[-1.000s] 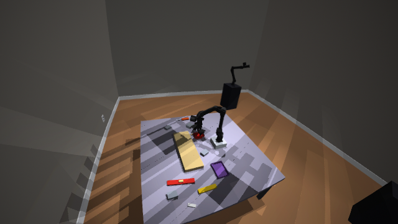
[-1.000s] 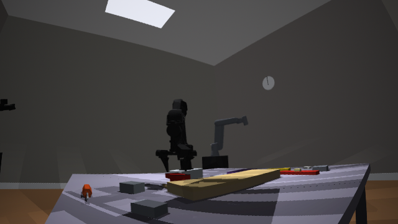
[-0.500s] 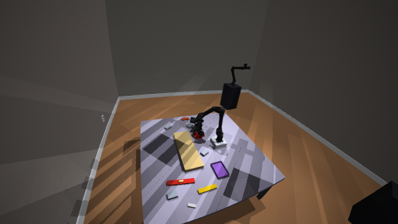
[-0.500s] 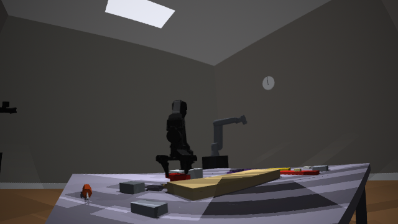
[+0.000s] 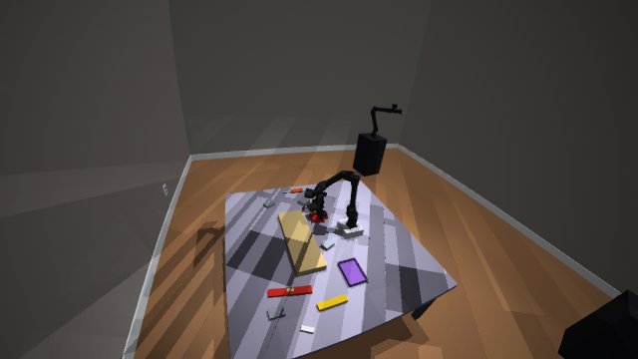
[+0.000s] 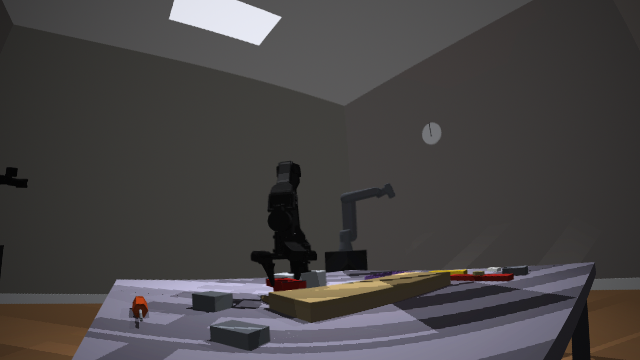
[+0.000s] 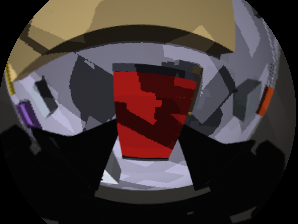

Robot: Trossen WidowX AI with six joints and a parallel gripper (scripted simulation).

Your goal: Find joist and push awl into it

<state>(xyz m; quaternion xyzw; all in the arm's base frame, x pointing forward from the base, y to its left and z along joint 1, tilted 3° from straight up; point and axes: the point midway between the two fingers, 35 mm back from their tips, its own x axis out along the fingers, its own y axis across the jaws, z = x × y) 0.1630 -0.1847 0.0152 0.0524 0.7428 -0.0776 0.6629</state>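
Right now the awl is 7 cm to the right of my gripper tip, 3 cm below it and 1 cm behind it. Round my gripper tip: orange-handled tool 41 cm to the right, 7 cm ahead, 2 cm below; red stud finder 3 cm below, 2 cm ahead; purple tray 49 cm to the left, 3 cm below, 3 cm ahead.
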